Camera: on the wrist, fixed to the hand. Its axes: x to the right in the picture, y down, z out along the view.
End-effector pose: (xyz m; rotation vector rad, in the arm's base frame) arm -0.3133 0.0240 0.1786 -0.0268 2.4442 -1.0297
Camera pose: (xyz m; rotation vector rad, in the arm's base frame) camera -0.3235 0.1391 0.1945 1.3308 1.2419 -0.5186
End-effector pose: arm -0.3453 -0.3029 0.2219 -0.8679 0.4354 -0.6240
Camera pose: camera -0.3914 -0.3064 0.1148 -0.1630 0.4853 0.8534
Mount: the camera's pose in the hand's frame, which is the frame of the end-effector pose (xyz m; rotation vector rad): -0.0208 0.0699 -0.0910 0.3171 -0.3944 1.5209
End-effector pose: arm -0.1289 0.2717 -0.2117 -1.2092 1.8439 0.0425
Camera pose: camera -0.2384 0.2804 -0.1725 0.5683 1.8720 0.7243
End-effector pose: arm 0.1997 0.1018 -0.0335 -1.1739 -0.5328 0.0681
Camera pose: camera 0.2362 0.0449 -0.1285 -1.0117 0.1491 1.6410
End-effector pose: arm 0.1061 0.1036 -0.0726 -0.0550 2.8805 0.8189
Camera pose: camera 0.1096 0.1151 0.0434 2.1474 2.1656 0.3268
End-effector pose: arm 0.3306 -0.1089 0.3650 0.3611 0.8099 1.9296
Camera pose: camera 0.2425 -0.1832 0.3471 -1.5388 -0.4478 -2.3106
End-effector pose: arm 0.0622 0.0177 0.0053 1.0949 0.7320 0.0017
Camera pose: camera 0.0213 0.1174 0.0499 1.6616 -0.5945 0.9551
